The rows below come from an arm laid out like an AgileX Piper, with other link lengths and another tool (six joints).
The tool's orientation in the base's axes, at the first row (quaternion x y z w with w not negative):
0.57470, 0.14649, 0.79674, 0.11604
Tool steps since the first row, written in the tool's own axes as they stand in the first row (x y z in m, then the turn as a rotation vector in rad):
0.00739, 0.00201, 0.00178, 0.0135, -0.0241, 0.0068
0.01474, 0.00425, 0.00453, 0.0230, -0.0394, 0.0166
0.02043, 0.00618, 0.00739, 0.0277, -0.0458, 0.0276
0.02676, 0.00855, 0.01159, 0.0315, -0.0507, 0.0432
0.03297, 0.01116, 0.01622, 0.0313, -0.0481, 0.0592
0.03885, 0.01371, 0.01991, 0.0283, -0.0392, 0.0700
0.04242, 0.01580, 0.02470, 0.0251, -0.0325, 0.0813
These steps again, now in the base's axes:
-0.00065, 0.00092, 0.00778, 0.0026, 0.0279, 0.0051
-0.00037, 0.00171, 0.01590, 0.0092, 0.0464, 0.0108
0.00053, 0.00221, 0.02247, 0.0183, 0.0551, 0.0158
0.00250, 0.00266, 0.03017, 0.0320, 0.0626, 0.0220
0.00492, 0.00289, 0.03798, 0.0472, 0.0617, 0.0275
0.00654, 0.00296, 0.04519, 0.0583, 0.0535, 0.0313
0.00994, 0.00276, 0.05052, 0.0699, 0.0472, 0.0343

